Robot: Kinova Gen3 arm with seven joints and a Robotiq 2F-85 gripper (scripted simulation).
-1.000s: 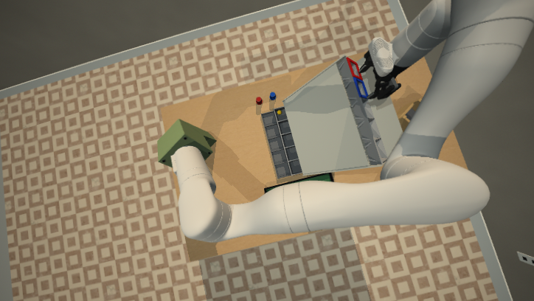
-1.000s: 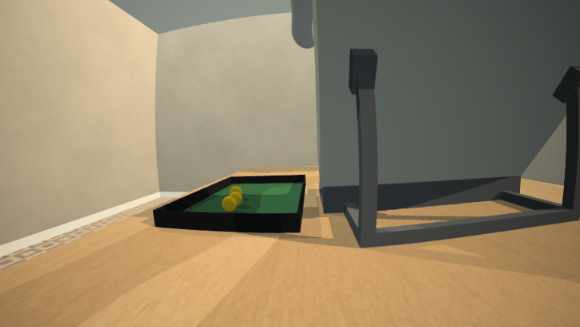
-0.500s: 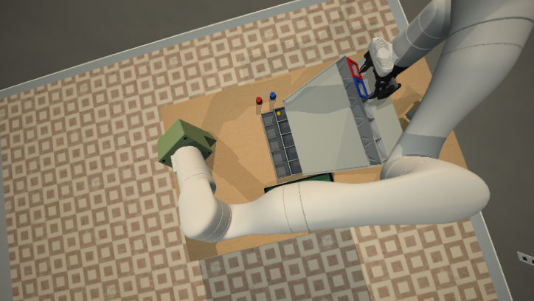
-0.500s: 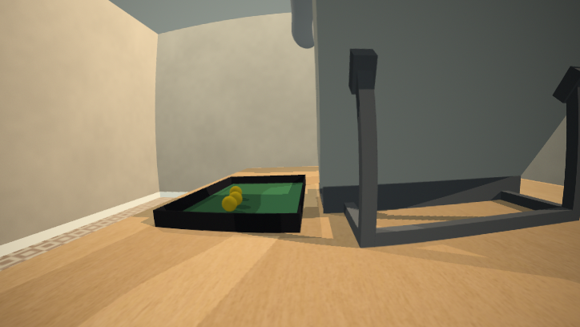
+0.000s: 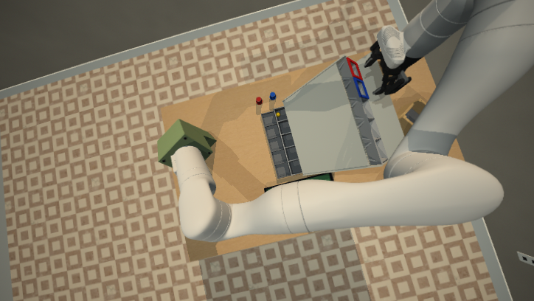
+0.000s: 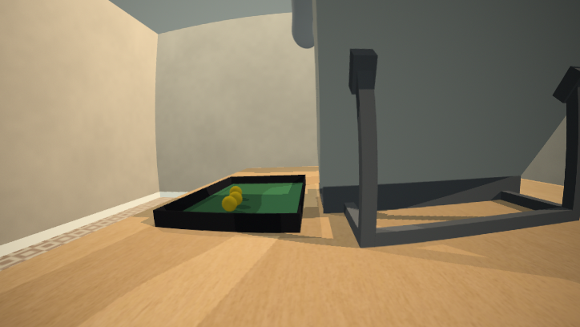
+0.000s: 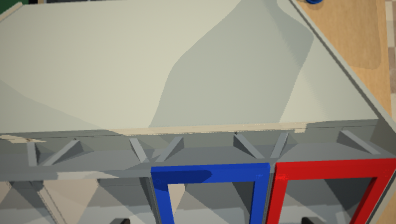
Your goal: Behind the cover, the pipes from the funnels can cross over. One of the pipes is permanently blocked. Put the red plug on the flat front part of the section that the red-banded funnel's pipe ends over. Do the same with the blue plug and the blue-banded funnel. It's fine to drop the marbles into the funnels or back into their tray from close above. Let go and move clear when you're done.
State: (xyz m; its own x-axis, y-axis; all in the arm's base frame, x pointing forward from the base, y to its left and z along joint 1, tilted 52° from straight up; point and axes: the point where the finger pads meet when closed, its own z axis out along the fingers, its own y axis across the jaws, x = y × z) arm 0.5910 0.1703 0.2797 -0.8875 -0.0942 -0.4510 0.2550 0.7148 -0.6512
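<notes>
Right now the green marble tray is 36 cm behind my hand, 32 cm to the right of it and 37 cm below it. Round my hand: grey cover 16 cm behind, 4 cm to the right, 17 cm below; then dark object 23 cm ahead, 58 cm to the right, 37 cm below.
</notes>
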